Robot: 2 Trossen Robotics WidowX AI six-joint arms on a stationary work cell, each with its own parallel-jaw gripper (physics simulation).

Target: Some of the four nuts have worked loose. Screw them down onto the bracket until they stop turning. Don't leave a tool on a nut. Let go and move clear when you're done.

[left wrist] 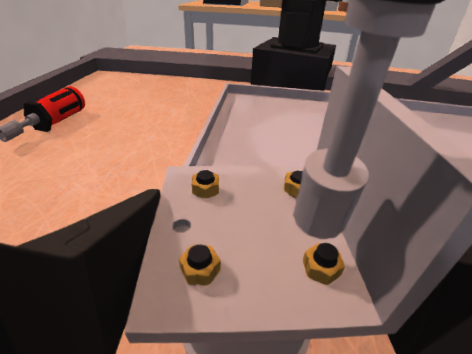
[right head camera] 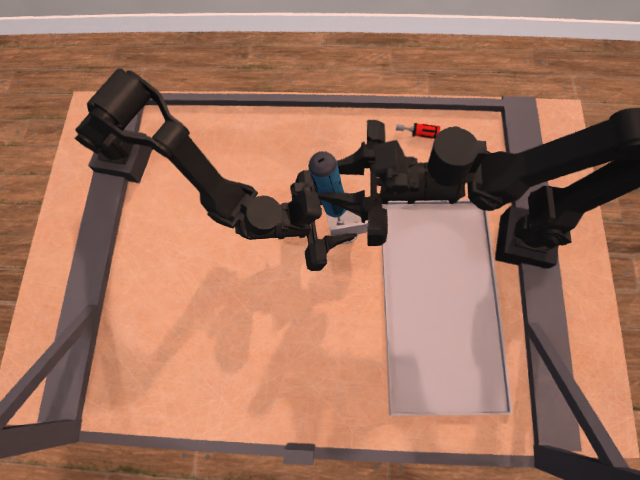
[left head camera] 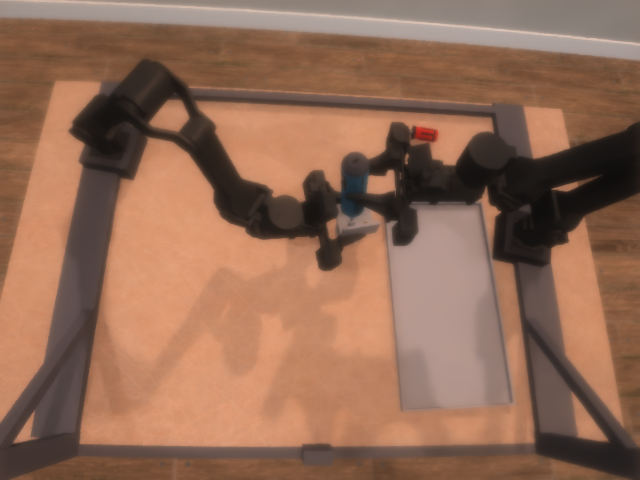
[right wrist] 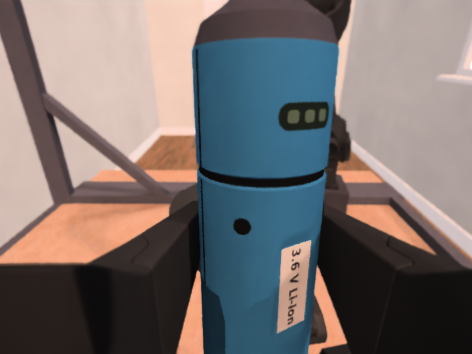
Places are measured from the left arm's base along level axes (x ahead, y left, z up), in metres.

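Where they show: left gripper, fingertip midpoint: (left wrist: 252, 203) (right head camera: 353, 217) (left head camera: 361, 217); right gripper, fingertip midpoint: (right head camera: 318, 182) (left head camera: 344, 183) (right wrist: 255, 212); left arm's base, link origin: (right head camera: 116, 149) (left head camera: 110, 144); right arm's base, link origin: (left wrist: 297, 46) (right head camera: 533, 234) (left head camera: 529, 234).
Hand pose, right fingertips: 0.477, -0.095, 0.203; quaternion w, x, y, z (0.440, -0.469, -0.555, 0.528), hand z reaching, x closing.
Things, the pixels of their top centre, and the offset from my right fingertips, as dx, dy, dz.
- far left nut, top centre: (left wrist: 205, 178) +0.052, +0.047, -0.179
- far right nut, top centre: (left wrist: 299, 178) +0.065, +0.014, -0.178
- blue power driver, top centre: (right head camera: 331, 160) (left head camera: 366, 161) +0.020, +0.003, +0.070
- red-handled nut driver, top centre: (left wrist: 37, 100) (right head camera: 418, 126) (left head camera: 417, 129) +0.158, +0.281, -0.222
- shallow grey tray, top centre: (left wrist: 422, 138) (right head camera: 442, 299) (left head camera: 446, 297) +0.254, -0.088, -0.235
The grey bracket (left head camera: 356, 227) (right head camera: 352, 227) (left wrist: 250, 305) is between the fingers of my left gripper (left head camera: 356, 217) (right head camera: 341, 219) (left wrist: 252, 203), which is shut on it. In the left wrist view its plate carries a far left nut (left wrist: 205, 185), far right nut (left wrist: 292, 183), near left nut (left wrist: 200, 266) and near right nut (left wrist: 324, 265); black bolt ends show in them. My right gripper (left head camera: 357, 181) (right head camera: 329, 180) (right wrist: 255, 212) is shut on the blue power driver (left head camera: 354, 180) (right head camera: 330, 192) (right wrist: 260, 145), held roughly upright. Its socket (left wrist: 327, 200) hangs above the plate, partly hiding the far right nut.
A red-handled nut driver (left head camera: 425, 134) (right head camera: 427, 130) (left wrist: 61, 106) lies on the table at the back right of the head views. A shallow grey tray (left head camera: 444, 310) (right head camera: 439, 310) (left wrist: 270, 125) lies right of the bracket. Dark frame beams border the table.
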